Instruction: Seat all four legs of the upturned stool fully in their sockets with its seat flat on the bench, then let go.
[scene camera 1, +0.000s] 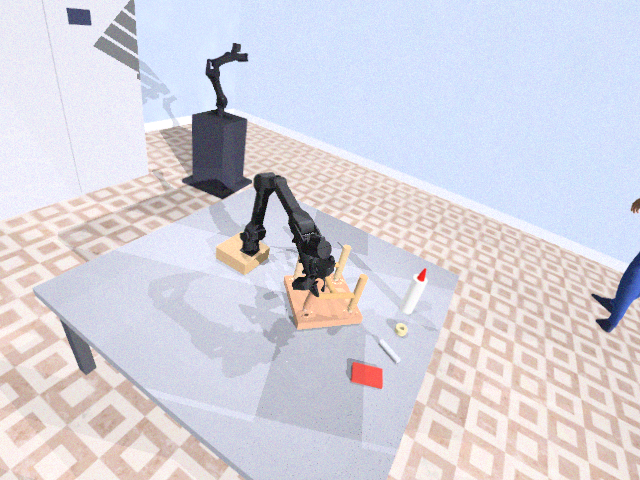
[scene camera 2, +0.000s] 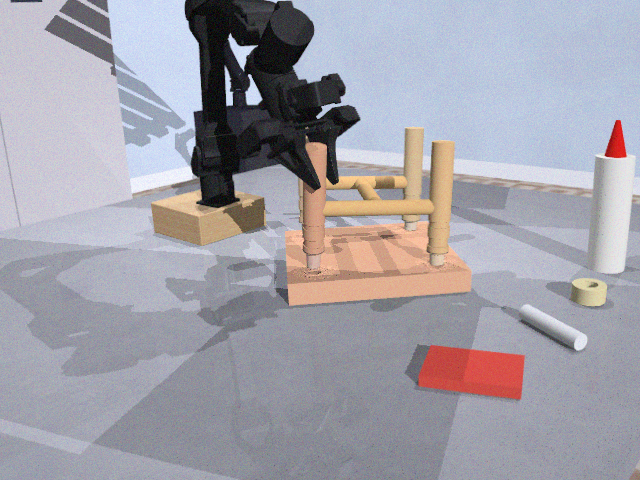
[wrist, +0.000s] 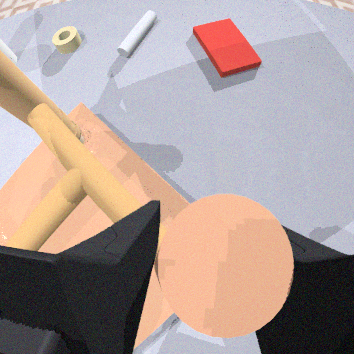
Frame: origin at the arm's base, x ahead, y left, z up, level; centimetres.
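Seen in the pictures: gripper, between the fingertips: (scene camera 1: 320, 294) (scene camera 2: 327, 186) (wrist: 193, 209); arm's base, origin of its link: (scene camera 1: 249, 250) (scene camera 2: 218, 202).
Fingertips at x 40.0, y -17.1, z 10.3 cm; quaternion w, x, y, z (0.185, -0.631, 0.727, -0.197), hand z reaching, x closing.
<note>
Pixels of each thing's middle, then the offset from my fingertips to it. "*": a spot on its surface instead. Level surfaces: height alone.
- upturned stool's salmon seat, a spot on its surface: (wrist: 110, 145) * dx +9.0, dy +7.9, dz -13.1 cm
- grey bench, height of its surface: dz -16.3 cm
- upright salmon leg, middle of its body: (wrist: 179, 264) (scene camera 2: 314, 209) (scene camera 1: 311, 296) dx -3.2, dy +1.0, dz -3.8 cm
- far right leg, a spot on its surface: (scene camera 2: 413, 165) (scene camera 1: 343, 261) * dx -0.4, dy +25.1, dz -1.6 cm
- far left leg, a spot on its surface: (scene camera 1: 298, 270) * dx -14.6, dy +13.0, dz -5.7 cm
- white bottle, middle of its body: (scene camera 2: 612, 196) (scene camera 1: 415, 289) dx +30.5, dy +31.0, dz -4.9 cm
- tape ring, middle of its body: (scene camera 2: 588, 291) (wrist: 66, 39) (scene camera 1: 400, 329) dx +31.1, dy +16.9, dz -15.2 cm
- white cylinder, middle of its body: (scene camera 2: 551, 326) (wrist: 137, 32) (scene camera 1: 389, 351) dx +29.5, dy +4.2, dz -15.3 cm
- red block, middle of its body: (scene camera 2: 473, 370) (wrist: 225, 44) (scene camera 1: 367, 375) dx +25.2, dy -9.6, dz -15.7 cm
The upturned stool's salmon seat (scene camera 1: 330, 322) (scene camera 2: 382, 290) (wrist: 110, 145) lies flat on the grey bench (scene camera 1: 196, 330) (scene camera 2: 258, 392). My gripper (scene camera 1: 306, 289) (scene camera 2: 324, 184) (wrist: 193, 209) is shut on the upper part of the upright salmon leg (scene camera 2: 314, 211) (wrist: 225, 270) at the near left corner. A pale tenon shows between this leg and its socket. Pale tenons also show under the near right leg (scene camera 1: 358, 294) (scene camera 2: 442, 196) and the far right leg (scene camera 1: 342, 262) (scene camera 2: 413, 165). The far left leg (scene camera 1: 298, 270) is mostly hidden. Stretchers (scene camera 2: 377, 207) (wrist: 95, 180) join the legs.
Right of the stool stand a white bottle (scene camera 1: 412, 295) (scene camera 2: 611, 211) with a red tip and a tape ring (scene camera 2: 586, 297) (wrist: 73, 46). A white cylinder (scene camera 1: 389, 350) (scene camera 2: 552, 327) (wrist: 137, 32) and a red block (scene camera 1: 367, 375) (scene camera 2: 470, 372) (wrist: 227, 47) lie nearer. The arm's base stands on a wooden block (scene camera 1: 232, 258) (scene camera 2: 178, 222).
</note>
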